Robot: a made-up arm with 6 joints.
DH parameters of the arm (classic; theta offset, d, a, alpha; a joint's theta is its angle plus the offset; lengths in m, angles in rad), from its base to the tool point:
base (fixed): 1.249 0 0.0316 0
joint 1: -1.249 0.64 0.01 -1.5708
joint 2: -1.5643 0 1.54 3.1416
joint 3: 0.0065 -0.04 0 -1.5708
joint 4: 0 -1.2 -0.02 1.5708
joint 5: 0 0.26 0.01 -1.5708
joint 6: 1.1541 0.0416 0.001 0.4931
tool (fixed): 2.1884 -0.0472 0 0
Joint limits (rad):
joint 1: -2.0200..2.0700
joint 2: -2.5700..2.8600
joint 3: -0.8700..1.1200
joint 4: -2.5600..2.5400
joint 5: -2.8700..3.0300
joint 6: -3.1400..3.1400
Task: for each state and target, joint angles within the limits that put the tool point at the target. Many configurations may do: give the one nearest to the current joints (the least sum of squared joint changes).
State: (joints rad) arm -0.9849 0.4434 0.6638 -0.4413 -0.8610 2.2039
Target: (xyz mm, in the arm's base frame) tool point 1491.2 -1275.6 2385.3
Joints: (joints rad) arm -0.6132 0.5539 1.0237 -0.4021 -0.8680 2.2224
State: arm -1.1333 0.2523 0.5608 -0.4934 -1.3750 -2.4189
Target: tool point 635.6 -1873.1 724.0
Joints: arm -1.1698 0.8486 0.1250 -0.5678 -1.3848 -2.4231
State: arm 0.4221 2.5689 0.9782 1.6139 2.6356 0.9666
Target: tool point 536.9 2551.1 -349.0
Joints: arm 1.3393 1.8108 1.0705 1.7079 2.6483 0.9666
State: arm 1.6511 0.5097 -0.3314 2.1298 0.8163 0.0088
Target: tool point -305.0 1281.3 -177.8
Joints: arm 1.6981 1.3078 -0.6257 2.1464 0.8204 0.0094
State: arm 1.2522 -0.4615 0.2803 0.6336 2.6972 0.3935
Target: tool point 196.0 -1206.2 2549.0
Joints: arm 1.5749 -1.1036 0.2540 0.5816 2.7013 0.3970
